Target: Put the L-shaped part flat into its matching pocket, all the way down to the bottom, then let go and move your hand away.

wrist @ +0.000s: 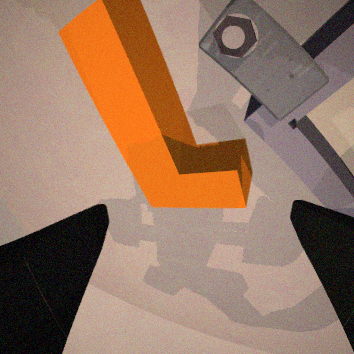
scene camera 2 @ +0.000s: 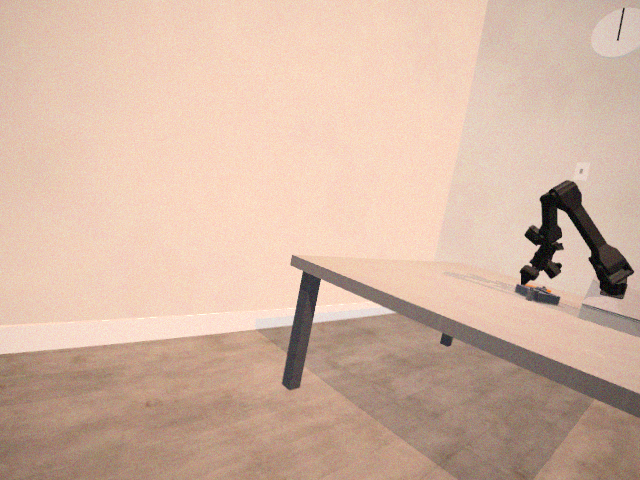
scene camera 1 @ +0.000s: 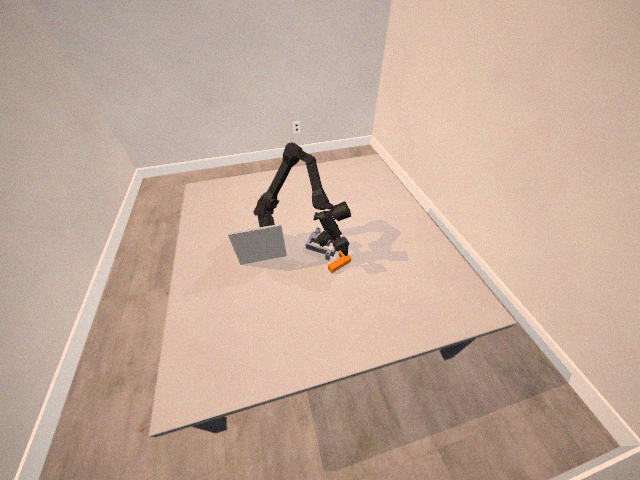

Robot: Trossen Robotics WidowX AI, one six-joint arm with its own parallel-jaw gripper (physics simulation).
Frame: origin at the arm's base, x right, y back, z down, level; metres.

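Seen in the pictures: gripper, fingertip midpoint: (wrist: 201, 212) (scene camera 2: 526, 281) (scene camera 1: 343, 250); arm's base, origin of the base link: (scene camera 2: 613, 289) (scene camera 1: 266, 227).
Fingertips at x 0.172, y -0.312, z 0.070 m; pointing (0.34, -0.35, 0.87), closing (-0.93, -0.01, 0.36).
Pixels of each thing's top centre, then the offset from my fingertips to it. "*": a spot on its surface instead.
- orange L-shaped part, middle of its top: (wrist: 154, 119) (scene camera 1: 337, 259) (scene camera 2: 536, 287) dx +0.027, dy +0.035, dz +0.015 m
- grey-lilac fixture, middle of its top: (scene camera 2: 538, 287) (scene camera 1: 322, 239) dx -0.090, dy +0.071, dz -0.003 m
- grey block, surface spot: (wrist: 265, 62) * dx -0.016, dy +0.064, dz +0.004 m
The orange L-shaped part (scene camera 1: 339, 263) (scene camera 2: 548, 290) (wrist: 117, 115) lies flat on the table, outside the fixture. In the wrist view its long leg runs to the upper left and its short leg points right. The grey-lilac fixture (scene camera 1: 318, 250) (scene camera 2: 543, 297) (wrist: 292, 152) stands beside it; part of its pale inside shows at the right edge of the wrist view, and the pocket's full outline is hidden. My gripper (scene camera 1: 333, 248) (scene camera 2: 539, 277) (wrist: 201, 212) is open and empty, low over the table. In the wrist view its fingertips stand wide apart on both sides of the short leg's near edge.
A grey block (wrist: 265, 62) with a hexagonal fitting sits at the fixture's corner, close to the part. A grey upright panel (scene camera 1: 258, 245) stands left of the fixture, in front of the arm's base. The table's front edge (scene camera 1: 330, 383) is far from the part.
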